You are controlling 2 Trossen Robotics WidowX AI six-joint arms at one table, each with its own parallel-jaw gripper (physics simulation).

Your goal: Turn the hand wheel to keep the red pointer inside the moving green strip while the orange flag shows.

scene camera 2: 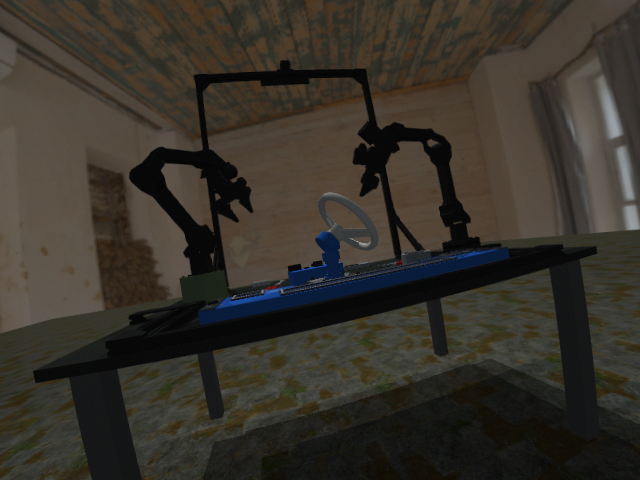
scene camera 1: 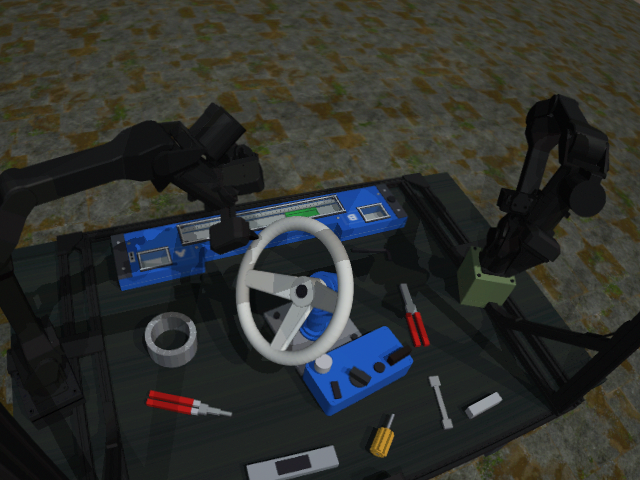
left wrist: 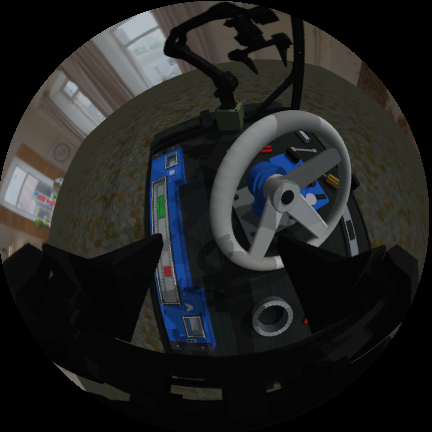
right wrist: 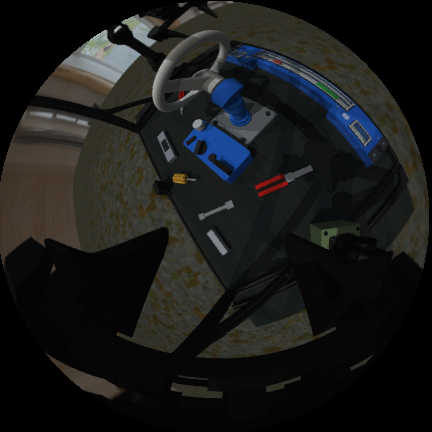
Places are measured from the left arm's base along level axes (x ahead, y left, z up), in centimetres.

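Pixels of known places: left gripper, fingertip midpoint: [scene camera 2: 362, 189] [scene camera 1: 254, 214] [left wrist: 221, 240] [right wrist: 203, 26]; right gripper, fingertip midpoint: [scene camera 2: 245, 217] [scene camera 1: 502, 265] [left wrist: 270, 69] [right wrist: 228, 236]; left arm's base, link origin: [scene camera 2: 460, 239] [scene camera 1: 46, 383] [left wrist: 294, 376]; right arm's base, link origin: [scene camera 2: 202, 273] [scene camera 1: 493, 264] [left wrist: 228, 105] [right wrist: 341, 250].
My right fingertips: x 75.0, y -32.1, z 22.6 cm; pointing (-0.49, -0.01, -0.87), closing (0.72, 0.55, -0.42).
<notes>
Ahead of a thing's pixels: the offset from my right fingertips to its top centre. "spot": to the spot under its first point.
The white three-spoked hand wheel [scene camera 1: 345, 268] [left wrist: 225, 185] [right wrist: 162, 75] stands tilted on a blue column. The green strip [scene camera 1: 302, 212] [left wrist: 161, 206] [right wrist: 327, 90] lies in the long scale window of the blue console. The red pointer @(spot: dz -24.3, dx -28.2, dy +51.0 cm) [left wrist: 168, 271] [right wrist: 277, 62] is well outside the strip, toward the other end of the window; my left arm hides it in scene camera 1. No orange flag shows. My left gripper [left wrist: 221, 240] is open and empty near the wheel's upper left rim in scene camera 1. My right gripper [scene camera 2: 245, 216] [right wrist: 228, 236] is open and empty, away from the wheel.
A blue control box @(dz -21.3, dx -24.6, dy +3.9 cm) [scene camera 1: 356, 372] sits beside the wheel base. A grey ring @(dz -23.5, dx -50.4, dy +31.2 cm) [scene camera 1: 192, 343], red-handled pliers [scene camera 1: 170, 401] [right wrist: 272, 184], a yellow screwdriver @(dz -25.1, dx -25.9, dy -6.9 cm) [scene camera 1: 382, 441] and a wrench @(dz -27.6, dx -11.3, dy -8.2 cm) [scene camera 1: 440, 401] lie around. A green box [scene camera 1: 485, 289] stands by my right arm.
</notes>
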